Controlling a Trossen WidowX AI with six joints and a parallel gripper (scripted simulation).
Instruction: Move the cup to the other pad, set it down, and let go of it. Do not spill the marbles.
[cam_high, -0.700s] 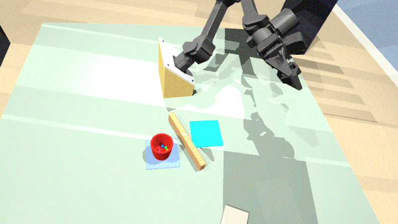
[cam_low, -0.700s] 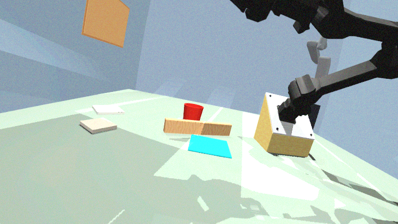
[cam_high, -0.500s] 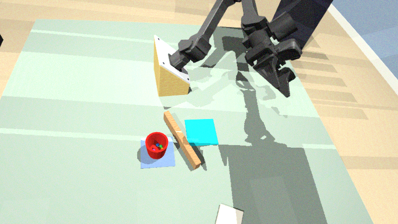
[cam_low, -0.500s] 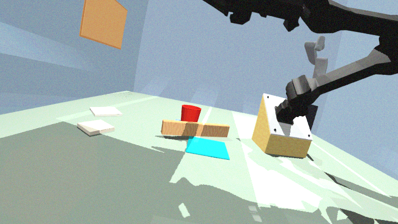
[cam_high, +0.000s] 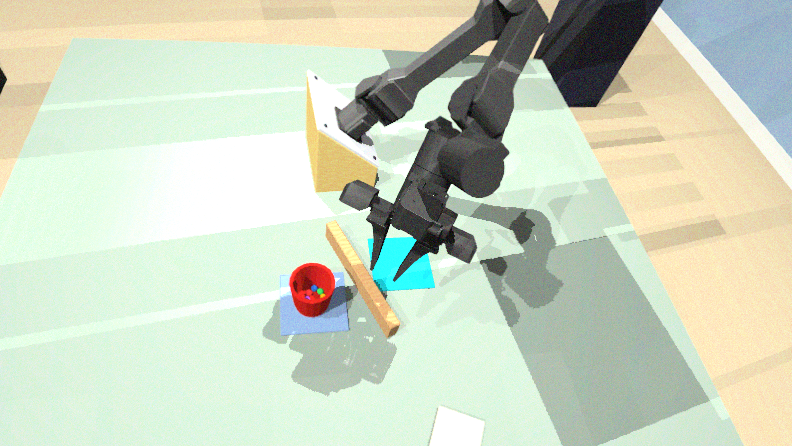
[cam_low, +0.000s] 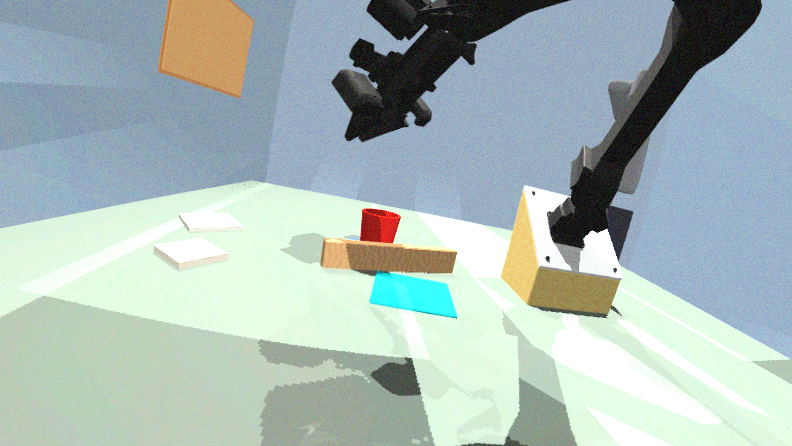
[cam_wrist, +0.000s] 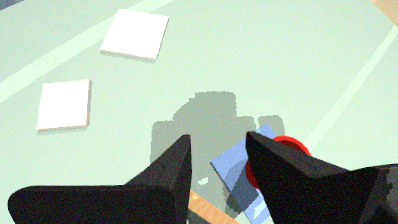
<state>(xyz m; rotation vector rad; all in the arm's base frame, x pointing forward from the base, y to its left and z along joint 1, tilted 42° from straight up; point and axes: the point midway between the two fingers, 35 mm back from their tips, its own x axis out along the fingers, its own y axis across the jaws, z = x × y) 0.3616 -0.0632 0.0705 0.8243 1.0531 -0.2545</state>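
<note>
Now: the red cup 70 mm behind my gripper tip, 90 mm to the right of it and 160 mm below it. Also, from my gripper tip: pale blue pad (70 mm behind, 80 mm to the right, 210 mm below); wooden bar (100 mm behind, 190 mm below).
</note>
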